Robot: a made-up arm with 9 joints.
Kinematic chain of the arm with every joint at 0, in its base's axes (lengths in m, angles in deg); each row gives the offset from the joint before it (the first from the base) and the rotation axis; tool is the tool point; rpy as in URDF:
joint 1: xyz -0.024 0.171 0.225 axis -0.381 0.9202 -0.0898
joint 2: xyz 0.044 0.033 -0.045 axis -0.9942 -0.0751 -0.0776
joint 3: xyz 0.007 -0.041 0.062 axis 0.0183 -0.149 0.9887
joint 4: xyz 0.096 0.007 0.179 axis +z
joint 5: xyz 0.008 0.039 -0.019 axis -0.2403 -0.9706 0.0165
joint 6: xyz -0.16 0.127 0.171 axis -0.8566 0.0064 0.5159
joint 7: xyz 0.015 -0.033 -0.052 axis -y
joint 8: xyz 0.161 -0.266 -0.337 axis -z
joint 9: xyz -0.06 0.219 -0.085 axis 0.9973 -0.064 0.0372
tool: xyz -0.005 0 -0.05 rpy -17.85 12.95 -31.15
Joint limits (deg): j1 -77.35..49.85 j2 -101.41..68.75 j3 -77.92..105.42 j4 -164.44..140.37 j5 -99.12..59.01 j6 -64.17..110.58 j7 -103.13..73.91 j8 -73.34..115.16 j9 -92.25..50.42
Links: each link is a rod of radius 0.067 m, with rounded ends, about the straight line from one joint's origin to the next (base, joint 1, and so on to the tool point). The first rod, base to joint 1, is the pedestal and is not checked.
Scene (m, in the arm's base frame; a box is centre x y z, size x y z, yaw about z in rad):
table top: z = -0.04
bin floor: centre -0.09 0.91 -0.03 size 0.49 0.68 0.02 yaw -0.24
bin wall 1: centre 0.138 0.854 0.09 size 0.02 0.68 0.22 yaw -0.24
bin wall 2: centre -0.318 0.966 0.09 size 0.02 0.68 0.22 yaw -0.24
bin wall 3: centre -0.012 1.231 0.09 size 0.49 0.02 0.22 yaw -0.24
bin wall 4: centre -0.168 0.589 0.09 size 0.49 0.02 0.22 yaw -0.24
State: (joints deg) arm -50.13 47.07 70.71 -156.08 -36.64 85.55 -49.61 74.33 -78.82
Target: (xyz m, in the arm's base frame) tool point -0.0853 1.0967 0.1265
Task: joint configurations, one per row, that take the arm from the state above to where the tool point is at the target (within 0.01 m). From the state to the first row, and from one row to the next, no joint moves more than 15 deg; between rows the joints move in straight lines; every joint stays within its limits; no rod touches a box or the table.
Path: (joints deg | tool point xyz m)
1: -42.25 49.11 65.56 -158.17 -23.34 90.75 -62.99 79.92 -74.77 | -0.5469 0.3927 0.2163
2: -34.37 51.15 60.40 -160.26 -10.04 95.95 -76.37 85.51 -70.73 | -0.5481 0.6411 0.3455
3: -26.49 53.19 55.25 -162.35 3.26 101.14 -89.75 91.10 -66.68 | -0.3885 0.9042 0.4346
4: -18.61 55.23 50.09 -164.44 16.56 106.34 -103.13 96.69 -62.64 | -0.0853 1.0967 0.4358
5: -15.71 68.75 57.92 -164.44 17.54 98.50 -103.13 96.75 -61.48 | -0.0854 1.0967 0.1265

